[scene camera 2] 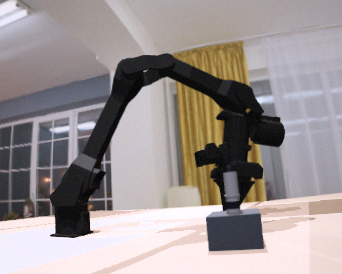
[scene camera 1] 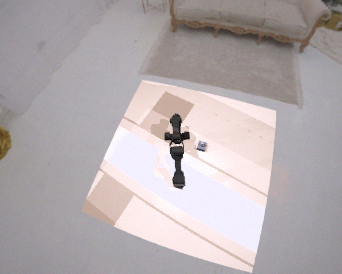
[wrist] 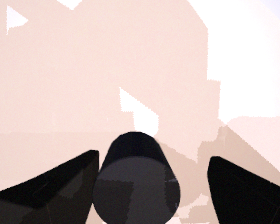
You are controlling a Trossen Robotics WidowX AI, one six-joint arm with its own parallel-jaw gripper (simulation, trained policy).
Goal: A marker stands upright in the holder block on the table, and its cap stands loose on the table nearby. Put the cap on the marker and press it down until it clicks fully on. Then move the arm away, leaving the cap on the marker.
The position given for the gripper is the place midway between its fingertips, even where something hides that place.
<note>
In view: the gripper (scene camera 2: pixel 228 213) and a grey holder block (scene camera 2: pixel 226 233).
The gripper also shows in the wrist view (wrist: pixel 155 163).
</note>
